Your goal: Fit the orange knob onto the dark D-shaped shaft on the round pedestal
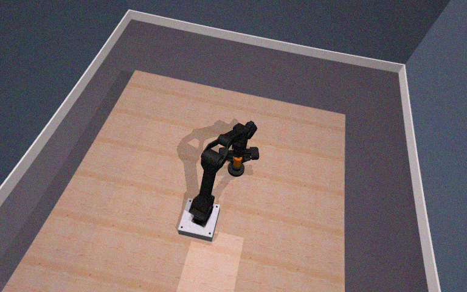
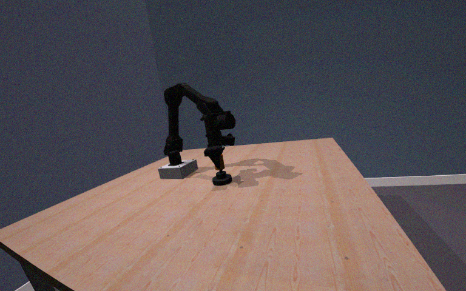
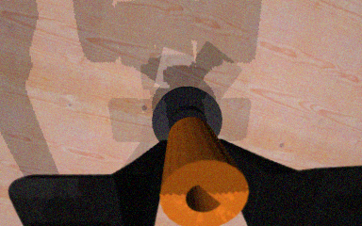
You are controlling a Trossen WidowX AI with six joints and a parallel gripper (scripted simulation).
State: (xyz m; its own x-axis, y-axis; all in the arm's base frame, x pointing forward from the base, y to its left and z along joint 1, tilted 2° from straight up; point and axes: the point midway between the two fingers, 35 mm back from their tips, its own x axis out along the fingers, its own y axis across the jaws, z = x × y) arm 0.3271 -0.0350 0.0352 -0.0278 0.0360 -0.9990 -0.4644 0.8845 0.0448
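The orange knob is 20 mm above my gripper tip. Round my gripper tip: round dark pedestal (40 mm below).
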